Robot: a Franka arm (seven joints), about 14 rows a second.
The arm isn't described. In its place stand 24 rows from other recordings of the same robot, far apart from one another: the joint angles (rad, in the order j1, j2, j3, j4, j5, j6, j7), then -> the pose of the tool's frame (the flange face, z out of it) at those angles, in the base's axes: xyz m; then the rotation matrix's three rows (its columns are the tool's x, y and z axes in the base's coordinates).
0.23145, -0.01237, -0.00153, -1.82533, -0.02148, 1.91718, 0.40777 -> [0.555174, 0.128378, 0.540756], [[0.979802, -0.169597, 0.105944], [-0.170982, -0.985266, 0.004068], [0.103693, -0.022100, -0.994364]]
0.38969, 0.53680, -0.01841, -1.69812, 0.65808, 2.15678, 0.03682 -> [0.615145, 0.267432, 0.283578], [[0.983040, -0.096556, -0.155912], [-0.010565, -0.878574, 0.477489], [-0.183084, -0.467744, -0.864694]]
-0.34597, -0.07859, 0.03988, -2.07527, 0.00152, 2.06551, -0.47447 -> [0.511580, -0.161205, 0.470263], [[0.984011, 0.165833, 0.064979], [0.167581, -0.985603, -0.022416], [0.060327, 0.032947, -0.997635]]
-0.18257, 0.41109, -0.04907, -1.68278, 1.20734, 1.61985, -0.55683 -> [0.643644, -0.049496, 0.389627], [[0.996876, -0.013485, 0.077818], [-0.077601, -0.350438, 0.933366], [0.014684, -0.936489, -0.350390]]
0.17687, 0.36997, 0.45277, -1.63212, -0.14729, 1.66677, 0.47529 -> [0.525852, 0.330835, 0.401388], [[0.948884, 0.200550, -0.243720], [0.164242, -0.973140, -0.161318], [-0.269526, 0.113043, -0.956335]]
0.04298, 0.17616, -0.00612, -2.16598, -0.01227, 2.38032, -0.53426 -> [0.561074, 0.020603, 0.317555], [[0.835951, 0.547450, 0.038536], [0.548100, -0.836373, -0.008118], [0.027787, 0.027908, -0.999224]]
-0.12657, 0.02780, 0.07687, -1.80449, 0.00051, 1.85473, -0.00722 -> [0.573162, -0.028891, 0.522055], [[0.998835, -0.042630, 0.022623], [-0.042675, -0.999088, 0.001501], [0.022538, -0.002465, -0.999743]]
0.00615, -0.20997, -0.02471, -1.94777, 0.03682, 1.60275, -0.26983 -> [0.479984, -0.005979, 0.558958], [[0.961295, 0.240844, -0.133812], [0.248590, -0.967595, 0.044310], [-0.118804, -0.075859, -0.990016]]
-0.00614, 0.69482, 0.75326, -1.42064, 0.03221, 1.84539, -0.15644 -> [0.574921, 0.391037, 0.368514], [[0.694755, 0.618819, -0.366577], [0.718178, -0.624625, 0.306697], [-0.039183, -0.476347, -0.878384]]
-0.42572, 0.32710, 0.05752, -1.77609, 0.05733, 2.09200, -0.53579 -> [0.596399, -0.229983, 0.374360], [[0.990602, 0.135901, 0.015430], [0.134585, -0.988627, 0.067103], [0.024374, -0.064395, -0.997627]]
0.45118, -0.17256, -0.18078, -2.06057, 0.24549, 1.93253, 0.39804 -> [0.489467, 0.148626, 0.515086], [[0.977612, -0.209397, -0.020662], [-0.196880, -0.944958, 0.261327], [-0.074246, -0.251409, -0.965029]]
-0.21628, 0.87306, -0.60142, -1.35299, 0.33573, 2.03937, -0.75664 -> [0.578350, -0.444568, 0.254547], [[0.988990, -0.049426, -0.139486], [-0.061293, -0.994738, -0.082099], [-0.134694, 0.089745, -0.986815]]
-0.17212, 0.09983, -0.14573, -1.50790, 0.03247, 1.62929, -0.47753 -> [0.563180, -0.177255, 0.602989], [[0.986998, 0.158433, 0.027096], [0.158216, -0.987354, 0.009993], [0.028336, -0.005576, -0.999583]]
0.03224, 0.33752, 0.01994, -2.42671, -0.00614, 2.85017, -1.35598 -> [0.496827, 0.026740, 0.178253], [[0.156614, 0.983948, 0.085544], [0.987402, -0.157963, 0.009192], [0.022557, 0.083026, -0.996292]]
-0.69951, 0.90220, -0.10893, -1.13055, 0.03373, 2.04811, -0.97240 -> [0.551069, -0.537058, 0.263566], [[0.981422, 0.190204, -0.025161], [0.188697, -0.980620, -0.052712], [-0.034699, 0.046985, -0.998293]]
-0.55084, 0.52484, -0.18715, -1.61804, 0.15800, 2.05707, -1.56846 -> [0.515976, -0.437195, 0.317436], [[0.716743, 0.696915, -0.024251], [0.696183, -0.713124, 0.082368], [0.040110, -0.075920, -0.996307]]
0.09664, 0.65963, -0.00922, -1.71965, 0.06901, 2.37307, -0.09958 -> [0.668377, 0.059918, 0.203886], [[0.990322, 0.138514, -0.008746], [0.138760, -0.989449, 0.041670], [-0.002882, -0.042481, -0.999093]]
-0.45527, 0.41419, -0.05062, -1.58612, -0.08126, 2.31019, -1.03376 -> [0.616212, -0.337520, 0.429511], [[0.827339, 0.512218, 0.230526], [0.556839, -0.801808, -0.216872], [0.073752, 0.307793, -0.948591]]
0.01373, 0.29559, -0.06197, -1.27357, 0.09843, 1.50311, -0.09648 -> [0.635500, -0.013378, 0.582461], [[0.996783, 0.051075, -0.061762], [0.056126, -0.994967, 0.083014], [-0.057211, -0.086214, -0.994633]]
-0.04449, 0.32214, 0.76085, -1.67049, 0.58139, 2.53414, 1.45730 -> [0.554405, 0.392684, 0.528673], [[0.410953, -0.893495, 0.181064], [-0.645027, -0.144617, 0.750351], [-0.644250, -0.425150, -0.635759]]
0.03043, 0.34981, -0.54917, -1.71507, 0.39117, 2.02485, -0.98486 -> [0.586330, -0.272280, 0.411389], [[0.939183, 0.324370, 0.112783], [0.309469, -0.941769, 0.131529], [0.148879, -0.088627, -0.984876]]
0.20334, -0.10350, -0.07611, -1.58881, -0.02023, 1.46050, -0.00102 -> [0.506855, 0.060078, 0.661511], [[0.991681, 0.126584, -0.023358], [0.126248, -0.991880, -0.015352], [-0.025112, 0.012275, -0.999609]]
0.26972, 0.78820, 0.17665, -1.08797, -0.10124, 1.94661, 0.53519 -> [0.713499, 0.285601, 0.365261], [[0.992065, -0.109494, 0.061783], [-0.113124, -0.991847, 0.058666], [0.054855, -0.065190, -0.996364]]
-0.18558, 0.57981, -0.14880, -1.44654, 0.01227, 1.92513, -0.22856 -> [0.667097, -0.211973, 0.345404], [[0.989764, -0.087734, -0.112561], [-0.092382, -0.995045, -0.036754], [-0.108778, 0.046777, -0.992965]]
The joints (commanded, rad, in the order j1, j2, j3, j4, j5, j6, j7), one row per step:
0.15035, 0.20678, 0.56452, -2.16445, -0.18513, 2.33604, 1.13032
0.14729, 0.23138, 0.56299, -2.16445, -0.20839, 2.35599, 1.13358
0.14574, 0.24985, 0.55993, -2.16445, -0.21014, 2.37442, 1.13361
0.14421, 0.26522, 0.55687, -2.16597, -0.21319, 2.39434, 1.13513
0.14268, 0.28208, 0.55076, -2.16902, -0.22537, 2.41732, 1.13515
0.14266, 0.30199, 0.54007, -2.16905, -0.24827, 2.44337, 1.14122
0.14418, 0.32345, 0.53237, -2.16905, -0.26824, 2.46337, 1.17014
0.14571, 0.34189, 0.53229, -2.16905, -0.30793, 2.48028, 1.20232
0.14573, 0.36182, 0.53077, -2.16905, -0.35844, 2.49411, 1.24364
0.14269, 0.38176, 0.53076, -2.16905, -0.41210, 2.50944, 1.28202
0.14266, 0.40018, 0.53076, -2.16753, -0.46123, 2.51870, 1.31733
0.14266, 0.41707, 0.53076, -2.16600, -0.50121, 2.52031, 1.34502
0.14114, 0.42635, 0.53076, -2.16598, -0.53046, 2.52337, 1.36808
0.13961, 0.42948, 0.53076, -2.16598, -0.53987, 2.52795, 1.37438
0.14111, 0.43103, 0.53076, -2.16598, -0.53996, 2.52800, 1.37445
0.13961, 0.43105, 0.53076, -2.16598, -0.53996, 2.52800, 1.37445
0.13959, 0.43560, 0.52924, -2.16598, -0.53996, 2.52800, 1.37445
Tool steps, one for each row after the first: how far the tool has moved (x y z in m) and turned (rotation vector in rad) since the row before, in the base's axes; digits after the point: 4 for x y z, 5 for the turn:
0.0027, -0.0007, -0.0100, -0.00047, -0.00121, 0.00891
0.0023, -0.0006, -0.0074, 0.00952, 0.00502, -0.00295
0.0020, -0.0007, -0.0064, 0.00950, 0.00143, -0.00339
0.0027, -0.0021, -0.0078, 0.00562, -0.00267, 0.00205
0.0044, -0.0028, -0.0082, 0.00347, -0.00929, 0.00089
0.0021, -0.0013, -0.0093, 0.00170, -0.00161, -0.01943
-0.0008, 0.0019, -0.0075, -0.00545, -0.01149, -0.00005
-0.0004, 0.0004, -0.0086, -0.01127, -0.01312, -0.00311
-0.0001, 0.0000, -0.0083, -0.00931, -0.01521, 0.00149
-0.0011, 0.0010, -0.0076, -0.01014, -0.01209, 0.00402
-0.0014, 0.0003, -0.0075, -0.01259, -0.00512, 0.00417
-0.0006, -0.0004, -0.0042, -0.00711, -0.00708, -0.00068
0.0003, -0.0002, -0.0011, 0.00081, -0.00381, 0.00025
-0.0007, 0.0006, -0.0007, -0.00020, 0.00147, 0.00151
0.0005, -0.0007, 0.0000, 0.00000, 0.00002, -0.00150
0.0000, -0.0008, -0.0024, -0.00127, 0.00442, -0.00140

